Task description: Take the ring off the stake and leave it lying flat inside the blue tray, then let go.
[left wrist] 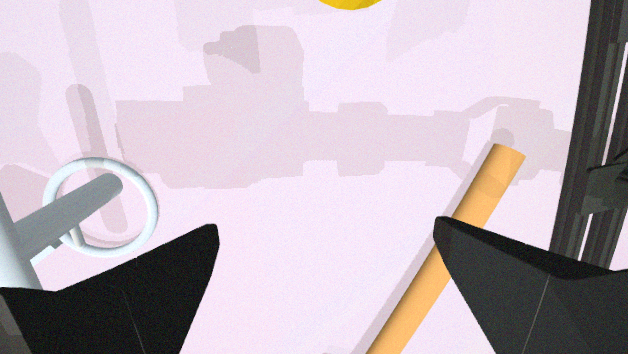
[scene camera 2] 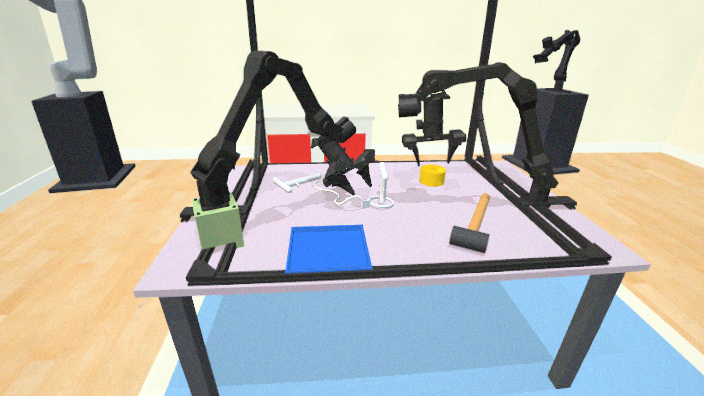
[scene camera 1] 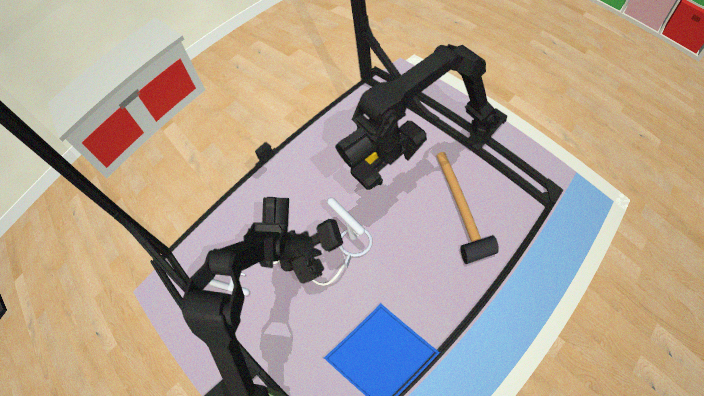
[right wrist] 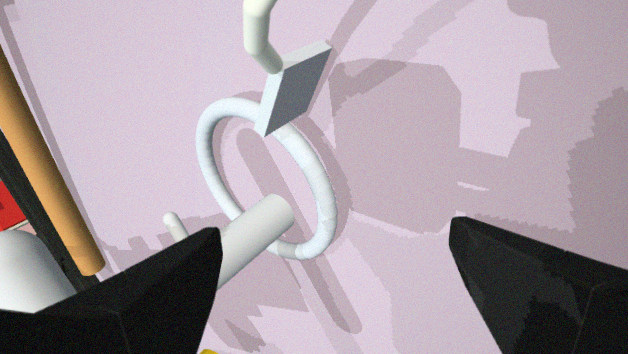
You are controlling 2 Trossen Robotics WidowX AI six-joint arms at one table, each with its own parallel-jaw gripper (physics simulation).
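Seen in the pictures: left gripper, between the fingertips: (left wrist: 327, 230) (scene camera 2: 433, 164) (scene camera 1: 393, 171); right gripper, between the fingertips: (scene camera 2: 362, 190) (right wrist: 336, 236); left arm's base, origin of its link: (scene camera 2: 537, 199) (scene camera 1: 480, 130); right arm's base, origin of its link: (scene camera 2: 214, 203).
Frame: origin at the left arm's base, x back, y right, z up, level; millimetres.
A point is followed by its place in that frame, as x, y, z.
Observation:
The white ring (scene camera 1: 371, 242) @(-429, 223, -8) (scene camera 2: 383, 207) @(-454, 224, -11) (left wrist: 153, 210) @(-404, 239, -11) (right wrist: 325, 200) @(-463, 294, -6) lies low on the table around the foot of the upright white T-shaped stake (scene camera 1: 346, 216) @(-421, 280, 91) (scene camera 2: 383, 192) @(-426, 266, 17) (left wrist: 67, 207) @(-412, 276, 40) (right wrist: 255, 225) @(-431, 276, 3). A small grey block (scene camera 2: 366, 204) @(-493, 261, -6) (right wrist: 300, 90) @(-495, 265, -7) joins the ring to a pale cord. My right gripper (scene camera 2: 362, 190) @(-478, 308, 18) (right wrist: 336, 236) @(-478, 308, 18) is open and empty, slanting down just left of the stake in scene camera 2. My left gripper (scene camera 2: 434, 164) @(-282, 205, 104) (left wrist: 327, 230) @(-282, 205, 104) is open and empty, pointing down to the right of the stake. The blue tray (scene camera 1: 382, 350) @(-689, 113, -13) (scene camera 2: 330, 248) @(-697, 115, -13) is empty near the front edge.
The cord (scene camera 1: 332, 281) @(-561, 277, 16) runs toward a second white T-shaped piece (scene camera 1: 220, 286) @(-671, 563, -2) (scene camera 2: 300, 181) @(-598, 529, -7) lying at the left. A yellow cylinder (scene camera 2: 432, 176) @(-199, 284, 19) stands near my left gripper. A mallet (scene camera 1: 462, 205) @(-279, 18, 14) (scene camera 2: 480, 212) @(-257, 21, 14) (left wrist: 425, 295) @(-259, 34, 12) lies at the right. A black frame borders the table.

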